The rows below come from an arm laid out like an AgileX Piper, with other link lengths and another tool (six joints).
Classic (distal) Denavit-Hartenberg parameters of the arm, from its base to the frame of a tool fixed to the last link. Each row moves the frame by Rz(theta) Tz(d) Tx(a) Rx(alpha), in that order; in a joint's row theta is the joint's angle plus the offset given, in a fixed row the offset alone. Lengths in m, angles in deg.
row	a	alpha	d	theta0
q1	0	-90	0.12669	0
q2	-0.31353	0	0	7.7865
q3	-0.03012	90	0	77.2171
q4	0	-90	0.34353	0
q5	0	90	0	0
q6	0.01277	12.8	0.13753	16
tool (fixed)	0	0	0.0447	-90
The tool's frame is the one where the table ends.
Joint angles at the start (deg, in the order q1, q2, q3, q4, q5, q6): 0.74, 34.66, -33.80, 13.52, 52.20, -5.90
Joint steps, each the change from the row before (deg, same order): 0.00, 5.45, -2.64, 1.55, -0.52, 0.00; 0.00, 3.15, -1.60, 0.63, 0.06, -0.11; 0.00, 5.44, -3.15, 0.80, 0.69, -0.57; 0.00, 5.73, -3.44, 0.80, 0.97, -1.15; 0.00, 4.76, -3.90, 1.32, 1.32, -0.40; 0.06, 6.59, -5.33, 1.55, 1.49, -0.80; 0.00, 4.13, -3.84, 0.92, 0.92, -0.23; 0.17, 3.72, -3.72, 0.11, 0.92, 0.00; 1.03, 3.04, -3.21, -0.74, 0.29, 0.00; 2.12, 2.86, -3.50, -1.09, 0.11, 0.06; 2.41, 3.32, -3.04, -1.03, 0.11, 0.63
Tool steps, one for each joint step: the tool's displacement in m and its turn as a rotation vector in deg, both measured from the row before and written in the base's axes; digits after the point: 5 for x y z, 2 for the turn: 0.01762, 0.00402, 0.00076, 1.52, 2.33, -0.05; 0.00987, 0.00175, -0.00060, 0.54, 1.59, 0.10; 0.01707, 0.00247, -0.00065, 0.43, 2.83, 0.61; 0.01855, 0.00250, -0.00223, 0.14, 2.95, 1.15; 0.01747, 0.00425, 0.00395, 1.12, 2.03, 0.61; 0.02604, 0.00534, 0.00236, 1.18, 2.46, 1.05; 0.01839, 0.00313, 0.00328, 0.83, 1.10, 0.40; 0.01713, 0.00210, 0.00284, 0.14, 0.86, 0.49; 0.01507, 0.00521, 0.00233, -0.72, 0.08, 1.22; 0.01473, 0.01224, 0.00469, -1.02, -0.57, 2.23; 0.01355, 0.01571, -0.00257, -0.80, 0.49, 2.02
